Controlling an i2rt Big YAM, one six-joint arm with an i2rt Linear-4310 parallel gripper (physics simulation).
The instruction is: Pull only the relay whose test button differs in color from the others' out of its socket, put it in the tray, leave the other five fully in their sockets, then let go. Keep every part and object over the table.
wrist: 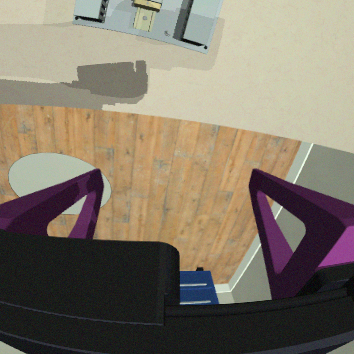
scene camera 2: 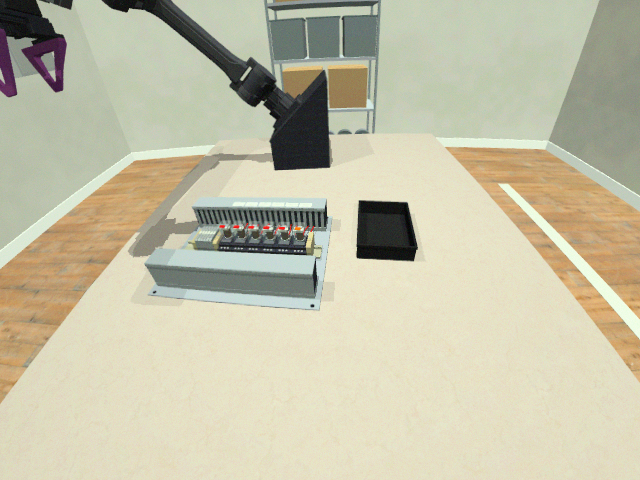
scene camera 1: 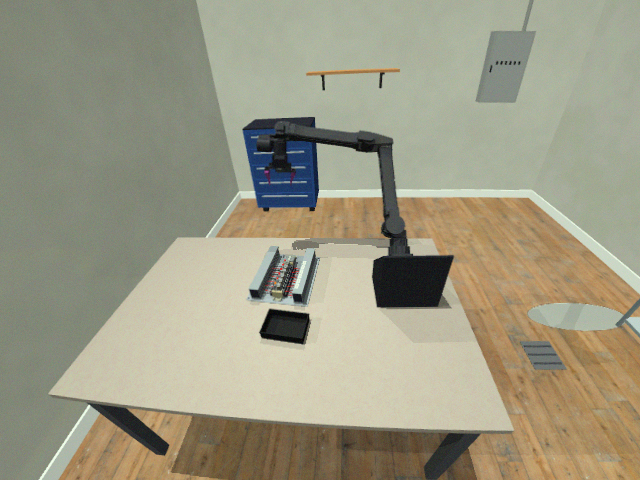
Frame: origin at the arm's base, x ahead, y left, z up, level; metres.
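Seen in the pictures: gripper, fingertip midpoint: (wrist: 175, 176) (scene camera 2: 38, 93) (scene camera 1: 280, 185); arm's base, link origin: (scene camera 2: 289, 113) (scene camera 1: 399, 258).
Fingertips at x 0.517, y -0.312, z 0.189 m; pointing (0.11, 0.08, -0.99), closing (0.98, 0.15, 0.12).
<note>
Pixels of each thing's top centre, then the offset from my fingertips to it. Level surfaces: height alone.
- relay with the orange test button, top centre: (scene camera 2: 298, 225) dx -0.016, dy +0.369, dz -0.274 m
- black tray, top centre: (scene camera 2: 384, 221) (scene camera 1: 284, 322) dx -0.072, dy +0.542, dz -0.308 m
- panel's base plate, top centre: (scene camera 2: 249, 250) (scene camera 1: 286, 276) dx -0.028, dy +0.261, dz -0.340 m
- table, surface height: dz -0.343 m
My gripper (scene camera 1: 280, 182) (scene camera 2: 35, 93) (wrist: 175, 176) is open and empty, with purple fingers wide apart. It hangs high above and beyond the panel's far side as seen in scene camera 1. The relay with the orange test button (scene camera 2: 299, 234) stands in the socket row at the end nearest the tray. The other five relays, one of them in the middle (scene camera 2: 268, 234), have red buttons and stand in the same row. The black tray (scene camera 1: 283, 338) (scene camera 2: 386, 253) looks empty and lies beside the panel. The relays' lower parts are hidden.
The panel's base plate (scene camera 1: 286, 301) (scene camera 2: 232, 298) (wrist: 160, 33) carries two tall grey ducts (scene camera 1: 265, 272) (scene camera 2: 232, 273), one on each side of the relay row. Beige end blocks flank the row. The arm's black base (scene camera 1: 412, 281) (scene camera 2: 302, 147) stands on the table (scene camera 1: 206, 351) (scene camera 2: 413, 361).
</note>
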